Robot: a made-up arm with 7 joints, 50 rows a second.
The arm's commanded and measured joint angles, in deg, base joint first. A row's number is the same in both.
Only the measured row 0 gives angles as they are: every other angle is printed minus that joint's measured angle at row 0.
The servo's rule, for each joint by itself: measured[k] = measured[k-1] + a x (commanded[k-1-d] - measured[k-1]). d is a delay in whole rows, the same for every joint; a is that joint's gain. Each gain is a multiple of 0.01, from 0.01 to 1. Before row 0 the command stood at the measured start. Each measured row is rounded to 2 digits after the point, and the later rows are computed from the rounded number. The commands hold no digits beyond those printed.
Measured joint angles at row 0:
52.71, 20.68, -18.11, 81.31, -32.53, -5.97, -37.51
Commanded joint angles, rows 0 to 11:
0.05, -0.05, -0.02, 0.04, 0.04, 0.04, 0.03
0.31, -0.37, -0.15, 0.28, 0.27, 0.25, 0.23
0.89, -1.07, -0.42, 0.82, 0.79, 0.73, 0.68
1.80, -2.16, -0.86, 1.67, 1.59, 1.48, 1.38
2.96, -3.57, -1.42, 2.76, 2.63, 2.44, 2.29
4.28, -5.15, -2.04, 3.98, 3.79, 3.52, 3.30
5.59, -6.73, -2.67, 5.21, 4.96, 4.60, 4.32
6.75, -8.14, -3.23, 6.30, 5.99, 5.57, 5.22
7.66, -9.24, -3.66, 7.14, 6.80, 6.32, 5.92
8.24, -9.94, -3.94, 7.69, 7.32, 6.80, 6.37
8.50, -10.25, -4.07, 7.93, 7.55, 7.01, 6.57
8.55, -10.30, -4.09, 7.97, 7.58, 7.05, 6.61
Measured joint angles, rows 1 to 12:
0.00, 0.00, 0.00, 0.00, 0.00, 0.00, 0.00
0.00, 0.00, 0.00, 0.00, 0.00, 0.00, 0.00
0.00, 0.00, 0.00, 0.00, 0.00, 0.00, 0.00
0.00, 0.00, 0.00, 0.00, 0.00, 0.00, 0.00
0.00, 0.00, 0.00, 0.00, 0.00, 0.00, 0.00
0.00, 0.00, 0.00, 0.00, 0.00, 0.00, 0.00
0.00, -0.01, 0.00, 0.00, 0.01, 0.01, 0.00
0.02, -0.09, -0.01, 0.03, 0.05, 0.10, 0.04
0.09, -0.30, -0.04, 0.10, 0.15, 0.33, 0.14
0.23, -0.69, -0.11, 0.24, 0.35, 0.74, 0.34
0.45, -1.29, -0.21, 0.47, 0.67, 1.35, 0.65
0.76, -2.10, -0.36, 0.79, 1.11, 2.13, 1.07
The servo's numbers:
d 6
a 0.08 0.21 0.08 0.09 0.14 0.36 0.16

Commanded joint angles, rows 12 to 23:
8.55, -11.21, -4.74, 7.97, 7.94, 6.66, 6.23
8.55, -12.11, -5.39, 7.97, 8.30, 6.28, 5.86
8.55, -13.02, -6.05, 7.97, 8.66, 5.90, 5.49
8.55, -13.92, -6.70, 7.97, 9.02, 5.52, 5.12
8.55, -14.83, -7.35, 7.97, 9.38, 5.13, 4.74
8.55, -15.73, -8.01, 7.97, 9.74, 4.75, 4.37
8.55, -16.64, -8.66, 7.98, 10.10, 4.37, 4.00
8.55, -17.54, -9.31, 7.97, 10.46, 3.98, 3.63
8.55, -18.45, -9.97, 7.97, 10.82, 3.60, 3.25
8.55, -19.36, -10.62, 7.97, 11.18, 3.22, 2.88
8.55, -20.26, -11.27, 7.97, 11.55, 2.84, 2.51
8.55, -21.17, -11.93, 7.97, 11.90, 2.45, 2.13
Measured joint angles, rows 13 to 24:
1.15, -3.07, -0.54, 1.19, 1.65, 3.02, 1.59
1.60, -4.13, -0.76, 1.65, 2.26, 3.94, 2.17
2.08, -5.20, -0.99, 2.14, 2.90, 4.80, 2.77
2.57, -6.20, -1.23, 2.64, 3.52, 5.52, 3.35
3.04, -7.05, -1.46, 3.12, 4.08, 6.06, 3.87
3.48, -7.73, -1.67, 3.56, 4.57, 6.42, 4.31
3.89, -8.46, -1.92, 3.96, 5.04, 6.51, 4.62
4.26, -9.23, -2.20, 4.32, 5.50, 6.43, 4.82
4.60, -10.03, -2.51, 4.65, 5.94, 6.24, 4.93
4.92, -10.85, -2.85, 4.95, 6.37, 5.98, 4.96
5.21, -11.69, -3.21, 5.22, 6.79, 5.67, 4.92
5.48, -12.54, -3.59, 5.47, 7.20, 5.34, 4.83

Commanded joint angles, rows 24 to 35:
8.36, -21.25, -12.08, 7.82, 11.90, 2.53, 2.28
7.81, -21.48, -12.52, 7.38, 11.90, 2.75, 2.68
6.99, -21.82, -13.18, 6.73, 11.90, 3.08, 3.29
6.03, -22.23, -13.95, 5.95, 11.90, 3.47, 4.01
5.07, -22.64, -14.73, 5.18, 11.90, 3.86, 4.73
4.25, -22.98, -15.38, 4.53, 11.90, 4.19, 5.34
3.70, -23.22, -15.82, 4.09, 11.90, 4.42, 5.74
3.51, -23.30, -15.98, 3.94, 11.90, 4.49, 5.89
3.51, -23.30, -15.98, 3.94, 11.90, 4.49, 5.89
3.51, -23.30, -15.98, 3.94, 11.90, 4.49, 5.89
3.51, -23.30, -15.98, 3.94, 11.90, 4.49, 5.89
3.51, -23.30, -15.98, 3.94, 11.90, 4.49, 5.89
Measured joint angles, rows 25 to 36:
5.73, -13.40, -4.00, 5.70, 7.61, 4.99, 4.70
5.96, -14.27, -4.42, 5.90, 8.01, 4.63, 4.53
6.17, -15.15, -4.86, 6.09, 8.40, 4.26, 4.33
6.36, -16.03, -5.32, 6.26, 8.79, 3.89, 4.10
6.54, -16.92, -5.80, 6.41, 9.18, 3.51, 3.85
6.70, -17.81, -6.29, 6.55, 9.56, 3.13, 3.57
6.83, -18.53, -6.75, 6.66, 9.89, 2.91, 3.36
6.91, -19.15, -7.21, 6.72, 10.17, 2.85, 3.25
6.92, -19.71, -7.69, 6.72, 10.41, 2.93, 3.26
6.85, -20.24, -8.19, 6.65, 10.62, 3.12, 3.38
6.71, -20.74, -8.71, 6.52, 10.80, 3.39, 3.60
6.51, -21.21, -9.24, 6.34, 10.95, 3.68, 3.88

